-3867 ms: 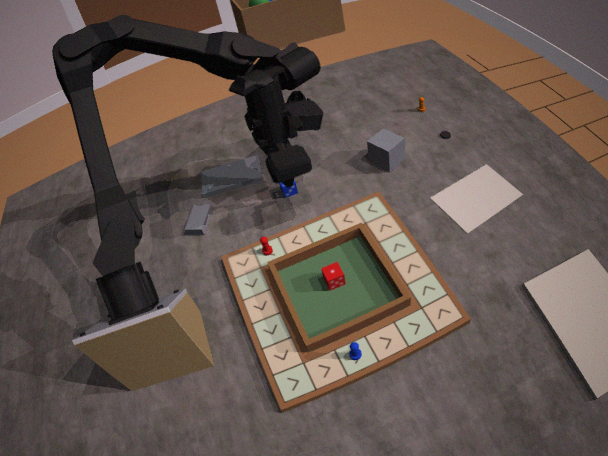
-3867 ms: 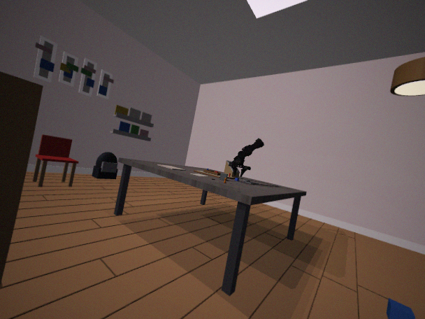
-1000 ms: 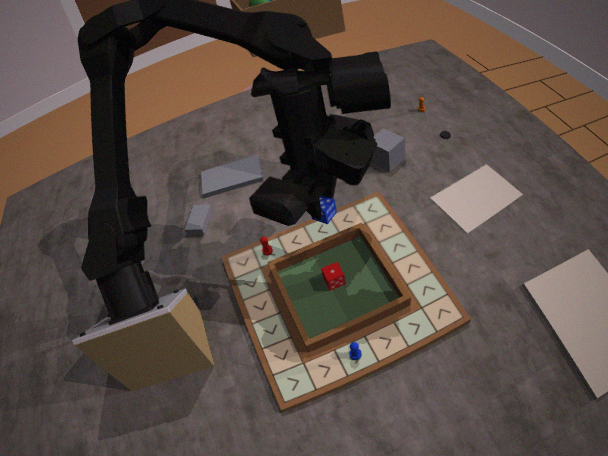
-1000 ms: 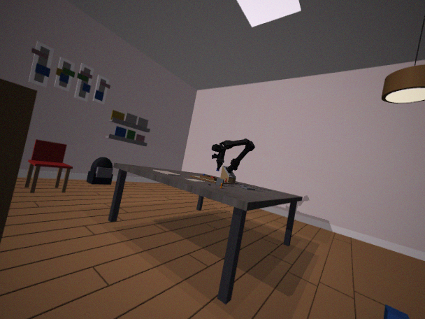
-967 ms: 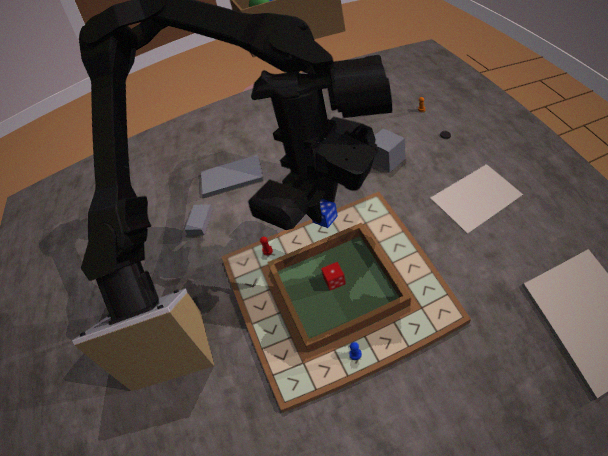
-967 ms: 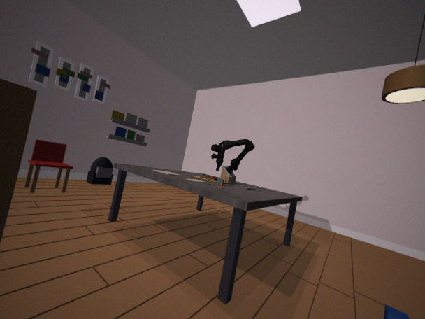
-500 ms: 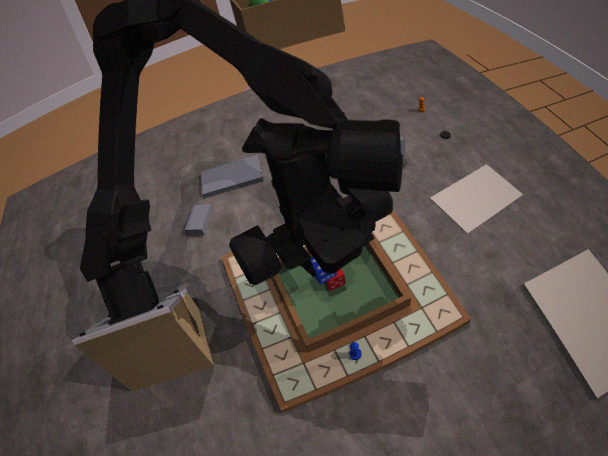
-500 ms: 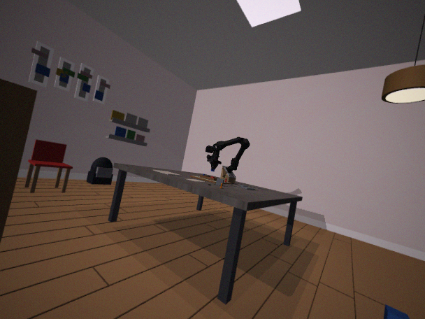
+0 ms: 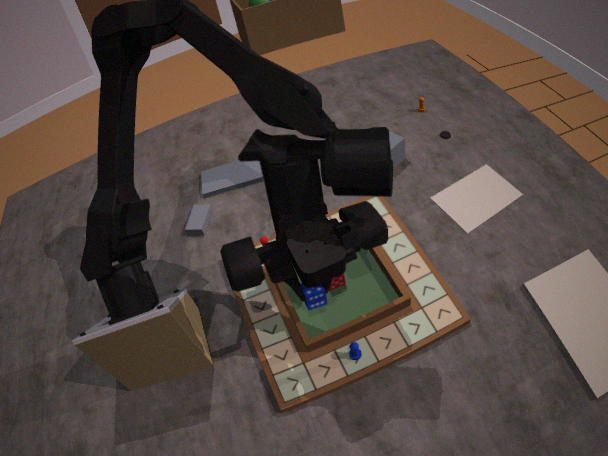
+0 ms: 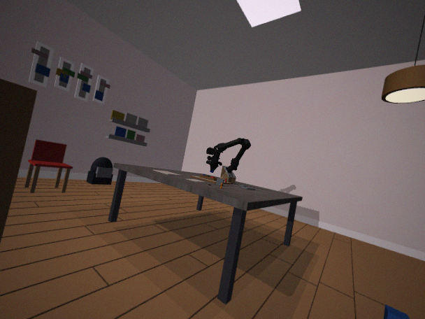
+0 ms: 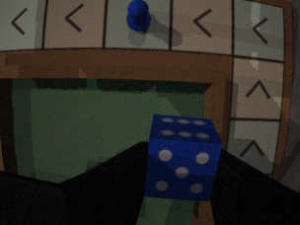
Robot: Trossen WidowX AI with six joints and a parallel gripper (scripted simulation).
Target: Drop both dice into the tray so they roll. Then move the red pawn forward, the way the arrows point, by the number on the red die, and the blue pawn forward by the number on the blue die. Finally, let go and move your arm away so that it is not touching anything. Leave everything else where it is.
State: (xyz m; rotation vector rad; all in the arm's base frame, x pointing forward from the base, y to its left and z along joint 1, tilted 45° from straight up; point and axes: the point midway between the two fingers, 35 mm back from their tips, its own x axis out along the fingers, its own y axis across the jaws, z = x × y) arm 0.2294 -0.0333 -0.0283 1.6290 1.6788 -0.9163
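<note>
Right now the red pawn is 16 cm to the left of my gripper tip, 5 cm below it and 3 cm behind it. Round my gripper tip: blue pawn 7 cm to the right, 5 cm below, 2 cm ahead; then green tray 8 cm below, 4 cm to the left, 4 cm ahead; then die right at my gripper tip.
</note>
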